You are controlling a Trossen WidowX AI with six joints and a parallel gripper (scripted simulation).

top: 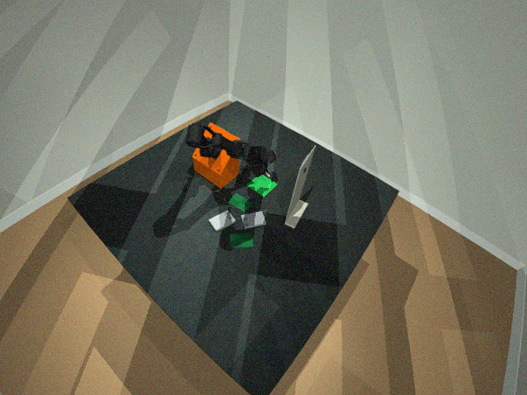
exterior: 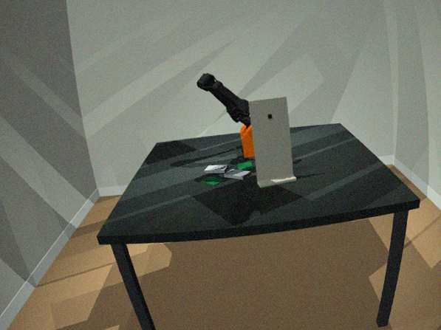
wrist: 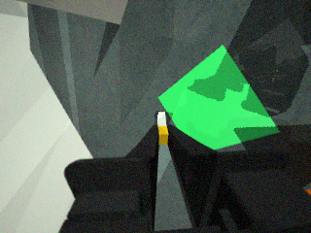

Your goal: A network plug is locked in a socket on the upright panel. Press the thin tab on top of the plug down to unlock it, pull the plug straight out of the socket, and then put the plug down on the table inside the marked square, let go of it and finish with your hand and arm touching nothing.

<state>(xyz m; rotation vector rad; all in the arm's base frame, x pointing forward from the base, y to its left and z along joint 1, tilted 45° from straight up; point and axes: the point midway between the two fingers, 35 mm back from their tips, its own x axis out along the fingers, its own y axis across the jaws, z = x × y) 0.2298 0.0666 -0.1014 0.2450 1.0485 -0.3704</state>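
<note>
The green marked square is 20 mm behind my gripper tip, 10 mm to the right of it and 90 mm below it. From my gripper tip the other things lie so: network plug: right at my gripper tip; upright panel: 210 mm ahead, 30 mm to the right, 80 mm above.
</note>
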